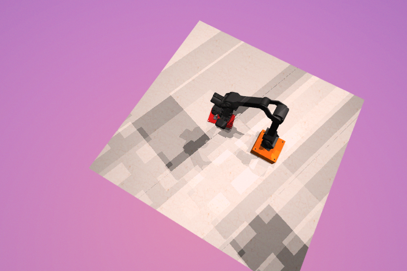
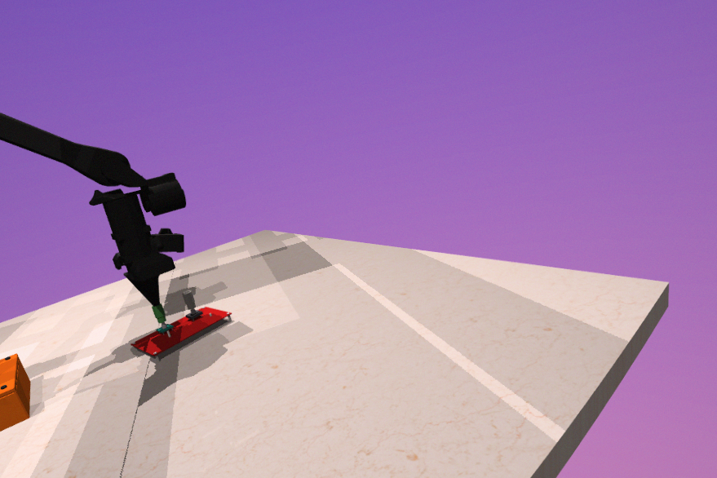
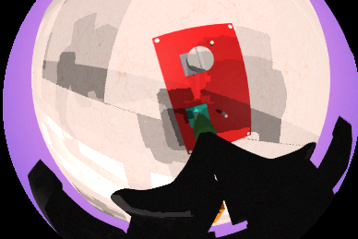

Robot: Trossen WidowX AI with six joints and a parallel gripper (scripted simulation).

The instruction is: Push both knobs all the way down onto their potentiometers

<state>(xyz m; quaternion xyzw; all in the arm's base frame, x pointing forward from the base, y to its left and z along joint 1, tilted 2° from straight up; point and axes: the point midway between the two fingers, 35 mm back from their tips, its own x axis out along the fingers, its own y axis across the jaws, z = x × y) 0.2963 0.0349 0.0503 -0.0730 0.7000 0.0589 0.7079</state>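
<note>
The green knob is 20 mm below my gripper tip. From my gripper tip the other things lie so: grey knob: 60 mm ahead, 10 mm to the left, 10 mm below.
</note>
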